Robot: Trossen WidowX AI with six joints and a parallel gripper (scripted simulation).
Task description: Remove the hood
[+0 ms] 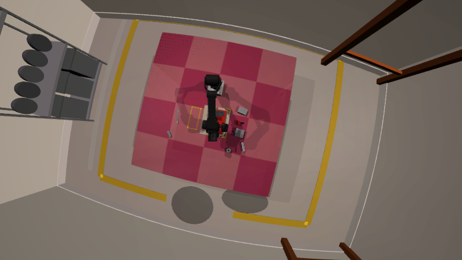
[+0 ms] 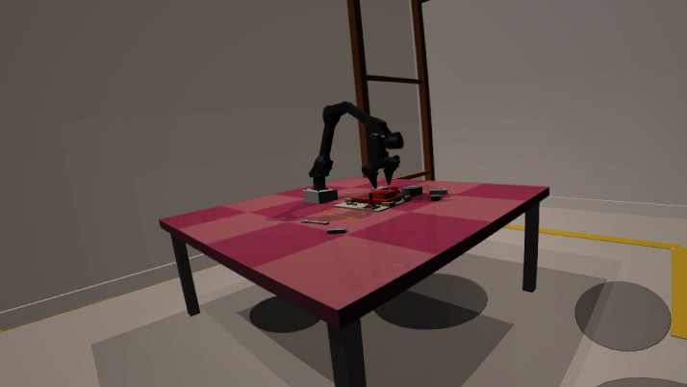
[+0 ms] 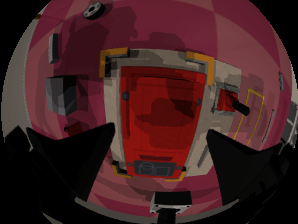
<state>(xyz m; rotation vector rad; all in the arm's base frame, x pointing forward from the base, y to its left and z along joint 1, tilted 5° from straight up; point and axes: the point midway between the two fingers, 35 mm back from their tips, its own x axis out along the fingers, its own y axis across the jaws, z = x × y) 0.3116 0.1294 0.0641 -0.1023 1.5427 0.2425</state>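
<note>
My gripper tip is now 3 cm above the red hood. Round my gripper tip: wheel 15 cm ahead, 16 cm to the left, 6 cm below.
</note>
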